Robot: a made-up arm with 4 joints. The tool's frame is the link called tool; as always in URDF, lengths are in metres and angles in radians.
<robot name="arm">
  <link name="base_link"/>
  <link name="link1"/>
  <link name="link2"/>
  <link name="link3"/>
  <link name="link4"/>
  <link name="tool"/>
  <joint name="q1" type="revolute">
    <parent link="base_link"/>
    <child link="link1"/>
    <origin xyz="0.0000 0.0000 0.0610" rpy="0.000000 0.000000 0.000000"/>
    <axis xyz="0 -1 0"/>
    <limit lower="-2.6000" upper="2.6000"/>
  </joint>
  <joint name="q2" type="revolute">
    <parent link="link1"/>
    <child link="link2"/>
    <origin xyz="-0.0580 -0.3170 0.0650" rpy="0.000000 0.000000 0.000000"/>
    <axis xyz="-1 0 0"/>
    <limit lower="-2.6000" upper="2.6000"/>
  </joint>
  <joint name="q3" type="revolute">
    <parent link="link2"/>
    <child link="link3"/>
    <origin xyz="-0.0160 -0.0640 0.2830" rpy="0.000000 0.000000 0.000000"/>
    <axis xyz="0 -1 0"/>
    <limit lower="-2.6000" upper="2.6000"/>
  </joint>
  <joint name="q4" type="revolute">
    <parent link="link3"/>
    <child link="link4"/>
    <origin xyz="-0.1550 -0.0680 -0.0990" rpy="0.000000 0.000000 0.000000"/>
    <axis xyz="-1 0 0"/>
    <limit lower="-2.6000" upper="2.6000"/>
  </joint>
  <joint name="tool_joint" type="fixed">
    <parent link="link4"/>
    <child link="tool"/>
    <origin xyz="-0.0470 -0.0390 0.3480" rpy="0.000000 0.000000 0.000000"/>
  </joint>
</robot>
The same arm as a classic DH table. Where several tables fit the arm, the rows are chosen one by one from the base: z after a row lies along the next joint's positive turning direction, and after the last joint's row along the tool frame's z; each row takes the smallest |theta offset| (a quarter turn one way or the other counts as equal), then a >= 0, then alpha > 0; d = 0 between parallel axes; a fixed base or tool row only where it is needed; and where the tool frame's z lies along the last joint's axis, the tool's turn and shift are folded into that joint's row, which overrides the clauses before.
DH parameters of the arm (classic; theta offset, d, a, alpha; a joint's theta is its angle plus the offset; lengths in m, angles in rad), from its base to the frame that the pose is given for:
base (fixed): 0 0.061 0 1.5708
q1: 1.5708 0.317 0.065 -1.5708
q2: 0 0.074 0.283 1.5708
q3: 0 0.132 -0.099 -1.5708
q4: -1.5708 0.202 0.039 -1.5708
tool (fixed): 1.5708 0.348 0 0
Joint limits (rad, base to tool): -2.6..2.6 -2.6..2.6 -2.6..2.6 -2.6..2.6

